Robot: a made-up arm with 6 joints.
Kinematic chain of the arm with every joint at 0, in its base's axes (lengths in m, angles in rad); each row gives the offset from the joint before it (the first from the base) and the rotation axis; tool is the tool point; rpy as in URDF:
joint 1: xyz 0 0 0.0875 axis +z
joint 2: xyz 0 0 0 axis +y
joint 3: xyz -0.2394 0 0.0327 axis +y
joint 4: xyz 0.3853 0 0.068 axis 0.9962 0 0.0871
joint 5: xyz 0 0 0 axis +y
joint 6: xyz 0.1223 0 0.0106 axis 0.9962 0 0.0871
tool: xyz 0 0 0 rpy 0 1.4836 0
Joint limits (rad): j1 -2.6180..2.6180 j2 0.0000..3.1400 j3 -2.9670..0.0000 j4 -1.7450..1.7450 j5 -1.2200..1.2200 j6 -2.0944..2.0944
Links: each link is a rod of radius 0.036 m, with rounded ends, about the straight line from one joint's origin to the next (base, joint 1, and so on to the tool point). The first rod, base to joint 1, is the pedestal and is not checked.
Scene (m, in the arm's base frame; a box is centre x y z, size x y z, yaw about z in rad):
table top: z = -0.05
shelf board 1: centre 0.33 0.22 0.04 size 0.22 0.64 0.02 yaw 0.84
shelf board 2: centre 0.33 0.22 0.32 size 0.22 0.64 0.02 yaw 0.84
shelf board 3: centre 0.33 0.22 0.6 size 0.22 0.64 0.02 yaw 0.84
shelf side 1: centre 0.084 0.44 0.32 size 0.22 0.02 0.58 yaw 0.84
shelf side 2: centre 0.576 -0 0.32 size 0.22 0.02 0.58 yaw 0.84
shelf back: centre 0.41 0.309 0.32 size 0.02 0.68 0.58 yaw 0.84
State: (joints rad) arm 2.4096 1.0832 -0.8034 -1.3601 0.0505 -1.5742
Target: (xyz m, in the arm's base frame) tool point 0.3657 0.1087 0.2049
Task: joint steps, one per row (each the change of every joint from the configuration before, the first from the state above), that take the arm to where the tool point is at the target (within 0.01 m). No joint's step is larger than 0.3 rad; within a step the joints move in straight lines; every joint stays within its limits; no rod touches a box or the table.
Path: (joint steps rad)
1: -0.2728 -0.2708 -0.1472 -0.0878 0.2924 0.0359
2: -0.2727 -0.2708 -0.1473 -0.0877 0.2923 0.0359
3: -0.2728 -0.2708 -0.1472 -0.0878 0.2924 0.0358
4: -0.2728 -0.2708 -0.1473 -0.0877 0.2924 0.0359
5: -0.2363 0.1073 0.2671 0.1200 -0.0029 -0.0359
6: -0.2364 0.1074 0.2672 0.1199 -0.0029 -0.0358
7: -0.2364 0.1073 0.2671 0.1200 -0.0029 -0.0359
8: -0.2364 0.1074 0.2671 0.1200 -0.0029 -0.0359
9: 0.0506 0.2785 -0.1624 -0.0824 -0.2945 0.0000
10: 0.0505 0.2786 -0.1624 -0.0824 -0.2946 0.0000

